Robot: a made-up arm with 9 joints. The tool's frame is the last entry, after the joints.
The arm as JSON. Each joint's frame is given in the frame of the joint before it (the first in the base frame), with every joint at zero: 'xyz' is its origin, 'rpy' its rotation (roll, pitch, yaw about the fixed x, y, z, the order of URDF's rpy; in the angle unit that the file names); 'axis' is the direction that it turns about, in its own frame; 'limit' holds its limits. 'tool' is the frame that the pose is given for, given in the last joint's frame.
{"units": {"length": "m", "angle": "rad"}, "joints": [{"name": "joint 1", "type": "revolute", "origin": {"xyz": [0.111, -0.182, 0.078], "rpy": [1.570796, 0.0, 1.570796]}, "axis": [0.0, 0.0, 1.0], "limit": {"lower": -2.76, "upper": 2.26}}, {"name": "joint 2", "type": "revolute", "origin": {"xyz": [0.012, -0.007, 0.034], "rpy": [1.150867, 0.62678, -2.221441]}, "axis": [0.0, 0.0, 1.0], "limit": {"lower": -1.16, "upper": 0.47}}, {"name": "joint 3", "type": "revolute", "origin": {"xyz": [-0.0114, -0.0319, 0.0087], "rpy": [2.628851, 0.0, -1.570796]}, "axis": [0.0, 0.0, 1.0], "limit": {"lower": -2.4, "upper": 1.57}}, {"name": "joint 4", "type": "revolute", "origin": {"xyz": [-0.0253, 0.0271, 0.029], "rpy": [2.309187, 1.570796, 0.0]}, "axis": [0.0, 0.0, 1.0], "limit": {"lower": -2.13, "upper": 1.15}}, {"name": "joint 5", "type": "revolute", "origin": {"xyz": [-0.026, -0.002, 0.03], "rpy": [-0.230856, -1.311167, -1.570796]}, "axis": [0.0, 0.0, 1.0], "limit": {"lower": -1.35, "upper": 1.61}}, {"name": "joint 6", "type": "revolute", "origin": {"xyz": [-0.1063, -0.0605, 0.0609], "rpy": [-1.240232, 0.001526, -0.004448]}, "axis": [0.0, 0.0, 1.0], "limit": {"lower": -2.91, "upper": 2.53}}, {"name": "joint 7", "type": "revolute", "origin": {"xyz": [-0.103, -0.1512, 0.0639], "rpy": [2.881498, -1.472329, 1.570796]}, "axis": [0.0, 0.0, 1.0], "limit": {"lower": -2.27, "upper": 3.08}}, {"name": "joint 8", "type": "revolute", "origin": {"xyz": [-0.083, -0.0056, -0.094], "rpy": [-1.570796, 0.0, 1.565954]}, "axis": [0.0, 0.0, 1.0], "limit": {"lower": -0.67, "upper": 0.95}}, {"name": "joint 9", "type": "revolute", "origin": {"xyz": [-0.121, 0.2, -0.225], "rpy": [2.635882, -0.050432, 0.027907]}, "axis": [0.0, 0.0, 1.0], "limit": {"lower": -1.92, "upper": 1.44}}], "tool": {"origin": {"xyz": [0.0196, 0.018, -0.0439], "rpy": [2.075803, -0.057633, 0.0]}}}
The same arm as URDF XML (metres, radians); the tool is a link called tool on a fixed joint. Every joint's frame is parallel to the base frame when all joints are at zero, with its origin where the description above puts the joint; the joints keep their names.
<robot name="arm">
<joint name="joint 1" type="revolute"><parent link="base_link"/><child link="link1"/><origin xyz="0.111 -0.182 0.078"/><axis xyz="1 0 0"/><limit lower="-2.76" upper="2.26"/></joint>
<joint name="joint 2" type="revolute"><parent link="link1"/><child link="link2"/><origin xyz="0.034 0.012 -0.007"/><axis xyz="0.330201 -0.871403 0.362801"/><limit lower="-1.16" upper="0.47"/></joint>
<joint name="joint 3" type="revolute"><parent link="link2"/><child link="link3"/><origin xyz="-0.014 -0.002 0.032"/><axis xyz="0 1 0"/><limit lower="-2.4" upper="1.57"/></joint>
<joint name="joint 4" type="revolute"><parent link="link3"/><child link="link4"/><origin xyz="0.037 0.029 0.003"/><axis xyz="0 0 -1"/><limit lower="-2.13" upper="1.15"/></joint>
<joint name="joint 5" type="revolute"><parent link="link4"/><child link="link5"/><origin xyz="0.002 0.026 -0.03"/><axis xyz="-0.940845 -0.228811 -0.249912"/><limit lower="-1.35" upper="1.61"/></joint>
<joint name="joint 6" type="revolute"><parent link="link5"/><child link="link6"/><origin xyz="-0.098 0.045 0.084"/><axis xyz="-0.095002 -0.995022 -0.030101"/><limit lower="-2.91" upper="2.53"/></joint>
<joint name="joint 7" type="revolute"><parent link="link6"/><child link="link7"/><origin xyz="-0.178 -0.049 0.059"/><axis xyz="1 0 0"/><limit lower="-2.27" upper="3.08"/></joint>
<joint name="joint 8" type="revolute"><parent link="link7"/><child link="link8"/><origin xyz="-0.094 0.083 0.006"/><axis xyz="0 1 0"/><limit lower="-0.67" upper="0.95"/></joint>
<joint name="joint 9" type="revolute"><parent link="link8"/><child link="link9"/><origin xyz="-0.2 -0.225 0.121"/><axis xyz="0.48301 -0.873718 -0.057601"/><limit lower="-1.92" upper="1.44"/></joint>
<joint name="tool_fixed" type="fixed"><parent link="link9"/><child link="tool"/><origin xyz="-0.006 0.0481 -0.017" rpy="-3.1416 1.5708 0"/></joint>
<link name="base_link"/>
<link name="link1"/>
<link name="link2"/>
<link name="link3"/>
<link name="link4"/>
<link name="link5"/>
<link name="link6"/>
<link name="link7"/>
<link name="link8"/>
<link name="link9"/>
<link name="tool"/>
</robot>

